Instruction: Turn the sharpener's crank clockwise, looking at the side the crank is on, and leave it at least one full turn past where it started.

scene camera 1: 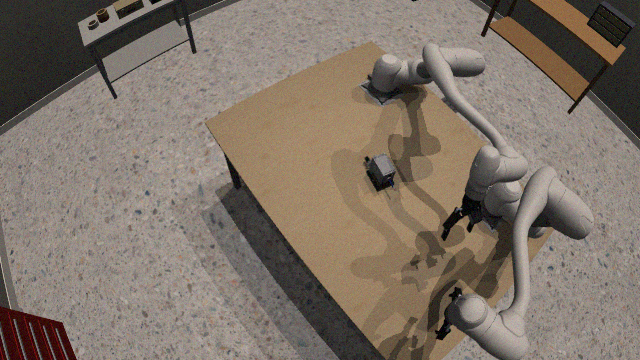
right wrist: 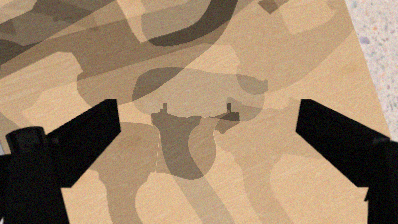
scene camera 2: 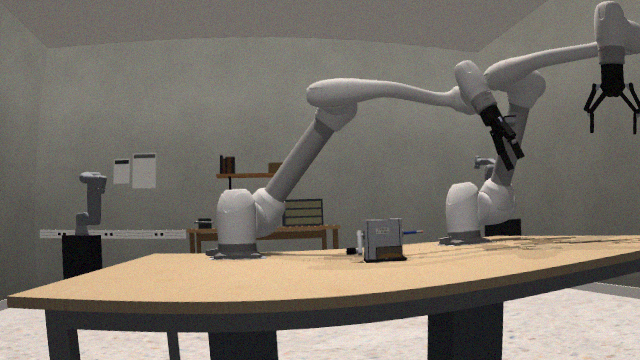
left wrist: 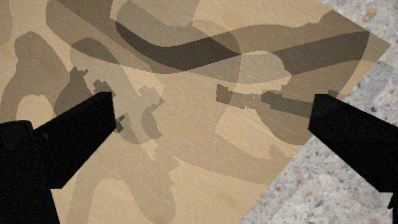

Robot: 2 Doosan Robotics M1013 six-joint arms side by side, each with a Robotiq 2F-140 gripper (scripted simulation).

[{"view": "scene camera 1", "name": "grey sharpener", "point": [381, 172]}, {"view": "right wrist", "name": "my right gripper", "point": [208, 115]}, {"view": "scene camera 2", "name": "my right gripper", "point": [515, 163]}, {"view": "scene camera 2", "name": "grey sharpener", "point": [383, 238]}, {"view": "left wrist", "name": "my left gripper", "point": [212, 111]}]
